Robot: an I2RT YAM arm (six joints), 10 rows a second.
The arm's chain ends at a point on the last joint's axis. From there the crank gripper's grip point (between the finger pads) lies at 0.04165 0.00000 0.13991 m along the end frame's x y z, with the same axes.
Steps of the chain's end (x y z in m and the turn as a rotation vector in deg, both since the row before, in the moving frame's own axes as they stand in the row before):
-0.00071 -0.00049 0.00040 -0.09 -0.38 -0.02
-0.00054 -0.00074 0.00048 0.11 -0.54 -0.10
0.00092 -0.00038 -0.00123 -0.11 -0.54 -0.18
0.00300 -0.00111 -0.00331 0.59 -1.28 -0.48
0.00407 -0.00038 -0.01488 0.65 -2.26 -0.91
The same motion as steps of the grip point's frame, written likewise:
-0.00164 -0.00028 0.00067 -0.09 -0.38 -0.02
-0.00186 -0.00108 0.00087 0.11 -0.54 -0.10
-0.00040 -0.00024 -0.00084 -0.11 -0.54 -0.18
-0.00014 -0.00289 -0.00242 0.59 -1.28 -0.48
-0.00150 -0.00259 -0.01336 0.65 -2.26 -0.91

